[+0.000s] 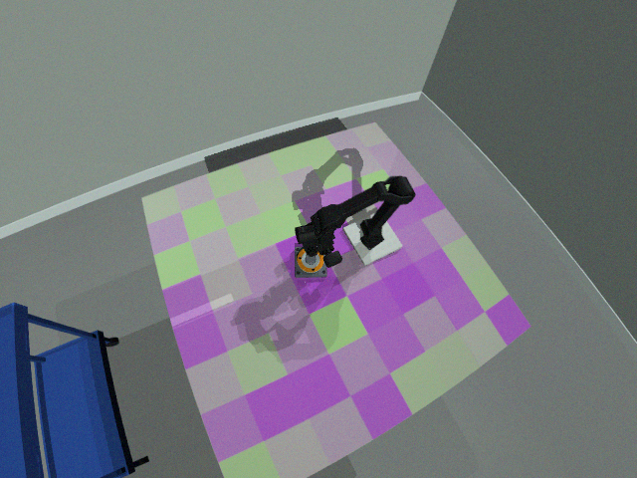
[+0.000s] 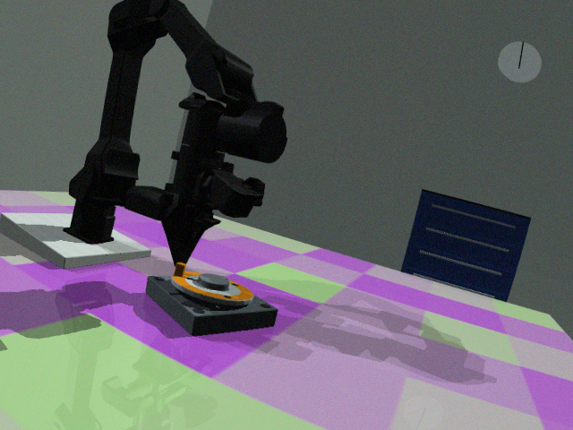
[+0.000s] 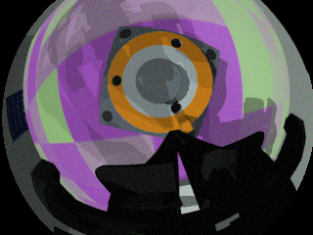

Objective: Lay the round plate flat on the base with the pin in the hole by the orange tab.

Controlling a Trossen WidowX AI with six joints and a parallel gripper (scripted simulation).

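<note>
Now: gripper tip 50 mm short of the square base and 20 mm above it.
</note>
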